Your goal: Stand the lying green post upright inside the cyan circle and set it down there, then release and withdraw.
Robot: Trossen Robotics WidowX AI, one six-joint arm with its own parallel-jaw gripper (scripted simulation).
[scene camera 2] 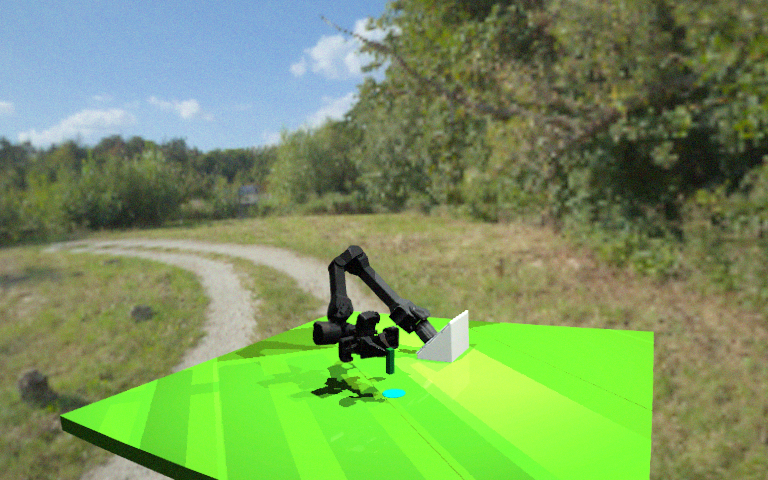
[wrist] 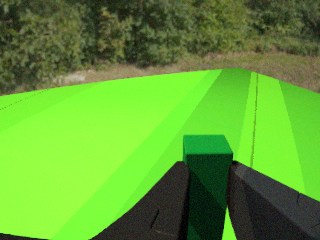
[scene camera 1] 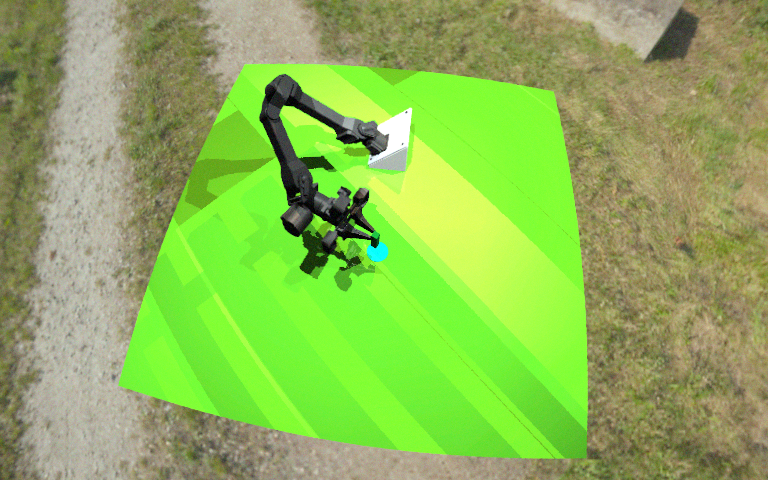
Labels:
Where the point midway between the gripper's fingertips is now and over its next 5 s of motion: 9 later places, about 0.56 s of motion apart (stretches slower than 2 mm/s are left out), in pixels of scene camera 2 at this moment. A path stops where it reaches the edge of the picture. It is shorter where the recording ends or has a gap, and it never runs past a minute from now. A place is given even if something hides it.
My gripper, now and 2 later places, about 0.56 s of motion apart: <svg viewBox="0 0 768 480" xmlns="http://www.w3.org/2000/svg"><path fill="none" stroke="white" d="M389 353L392 372L393 357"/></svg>

